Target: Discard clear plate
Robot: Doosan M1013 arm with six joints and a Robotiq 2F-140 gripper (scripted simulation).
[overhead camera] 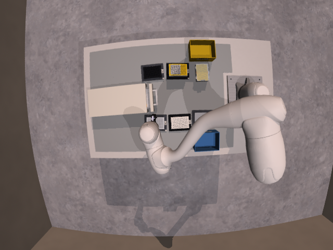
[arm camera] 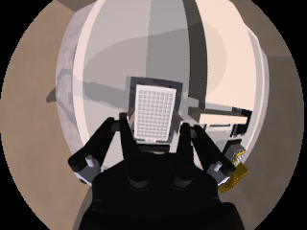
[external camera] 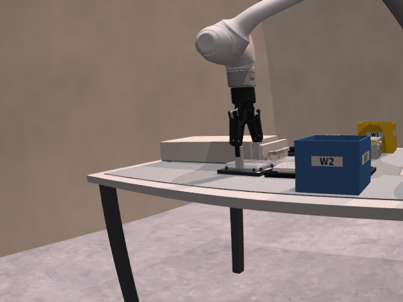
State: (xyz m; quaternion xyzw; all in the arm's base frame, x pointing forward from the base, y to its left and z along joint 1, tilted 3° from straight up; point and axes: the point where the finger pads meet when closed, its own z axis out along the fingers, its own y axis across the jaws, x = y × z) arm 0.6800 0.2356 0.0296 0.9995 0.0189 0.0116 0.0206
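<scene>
My gripper is now 2 cm above the clear plate. The rest, counted from my hand: blue bin W2: 37 cm behind, 11 cm to the left, 1 cm below; then white plate: 18 cm behind, 1 cm to the right, 3 cm below; then black plate: 3 cm ahead, 37 cm to the right, 3 cm below.
</scene>
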